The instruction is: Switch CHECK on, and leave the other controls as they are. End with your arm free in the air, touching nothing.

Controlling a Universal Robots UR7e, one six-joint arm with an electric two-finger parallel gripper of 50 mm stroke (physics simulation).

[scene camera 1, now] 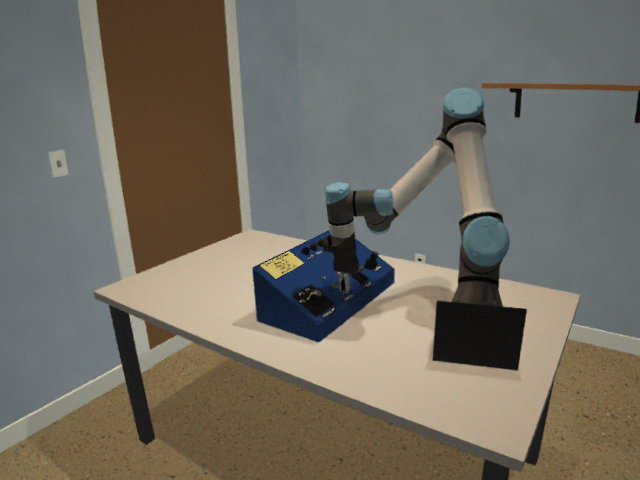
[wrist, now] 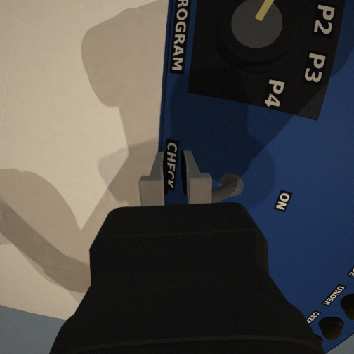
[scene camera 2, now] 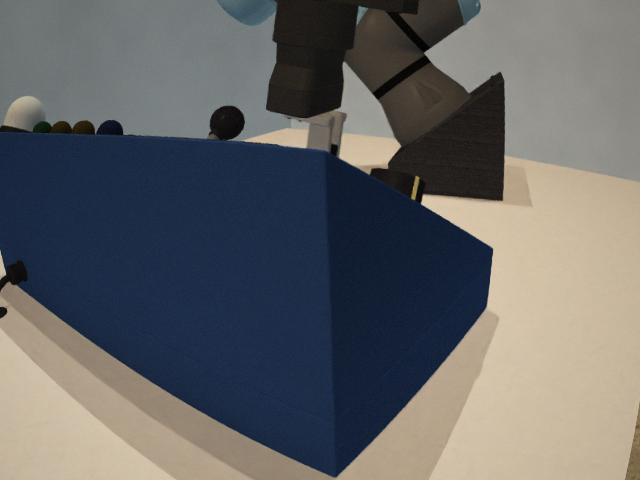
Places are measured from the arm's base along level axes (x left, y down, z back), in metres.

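Pixels of known places: gripper, fingertip midpoint: (scene camera 1: 345, 290); arm's base at its link origin: (scene camera 1: 476, 314) (scene camera 2: 437, 121).
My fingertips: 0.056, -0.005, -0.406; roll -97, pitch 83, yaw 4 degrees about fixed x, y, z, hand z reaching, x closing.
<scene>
Ahead of a thing's pixels: the offset from my fingertips to its top centre, as dx, dy, dz. "spot": to the spot under its first point.
The blue control box (scene camera 1: 284, 304) (scene camera 2: 206, 232) (wrist: 260, 165) stands on the table. The CHECK toggle (wrist: 231, 185) is a grey lever in the wrist view. It leans from its collar toward the CHECK label, away from the ON label (wrist: 282, 200); its far end is hidden behind the right-hand finger. My gripper (scene camera 1: 342, 287) (scene camera 2: 324, 139) (wrist: 173, 164) is open a little, with a narrow empty gap. It points down, low over the panel at the CHECK label. Whether a finger touches the lever I cannot tell. The OFF label is hidden.
The PROGRAM knob @(+0.103, -0.035, -0.041) (scene camera 1: 316, 298) (scene camera 2: 393, 180) (wrist: 256, 22) is beside the toggle. A black rocker @(spot: -0.147, +0.014, -0.029) (scene camera 1: 360, 276) is on its other side. A black ball-topped lever @(-0.138, -0.066, +0.017) (scene camera 2: 226, 122) and a white dome @(spot: -0.244, -0.104, -0.194) (scene camera 2: 25, 112) rise above the panel. Lamps (wrist: 331, 327) and a yellow note @(spot: +0.073, -0.074, -0.196) (scene camera 1: 281, 264) are farther up.
</scene>
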